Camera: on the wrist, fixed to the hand. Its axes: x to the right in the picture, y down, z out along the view.
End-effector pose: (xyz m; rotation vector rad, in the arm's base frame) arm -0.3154 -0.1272 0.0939 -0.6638 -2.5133 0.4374
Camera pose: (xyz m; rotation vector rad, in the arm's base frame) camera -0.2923 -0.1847 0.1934 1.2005 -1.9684 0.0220
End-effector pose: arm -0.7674 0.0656 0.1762 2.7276 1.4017 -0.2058
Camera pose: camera -0.8313 0.1150 0.2612 -0.9204 -2.6698 0.0778
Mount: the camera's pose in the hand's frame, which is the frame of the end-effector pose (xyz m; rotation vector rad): -0.0098 -0.0808 -0.0844 0.2236 0.2243 -1.5384
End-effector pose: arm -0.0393 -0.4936 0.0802 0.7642 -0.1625 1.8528
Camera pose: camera -0.0022 -0.4297 -0.0108 0.5178 0.6358 0.4533
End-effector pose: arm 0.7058 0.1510 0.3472 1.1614 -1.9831 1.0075
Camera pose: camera 0.7936 0.2006 0.4071 1.9793 -0.3764 0.4193
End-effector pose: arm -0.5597 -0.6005 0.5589 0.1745 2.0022 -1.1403
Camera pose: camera -0.6402 -0.5800 0.6416 1.2136 -1.7701 1.9689
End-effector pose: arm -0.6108 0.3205 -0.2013 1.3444 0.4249 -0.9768
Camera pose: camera -0.6574 0.4089 -0.2627 1.1887 1.6863 -2.1362
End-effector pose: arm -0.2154 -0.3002 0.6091 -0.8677 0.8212 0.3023
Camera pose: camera -0.2212 -0.4155 0.6298 -1.0936 0.1960 -1.2243
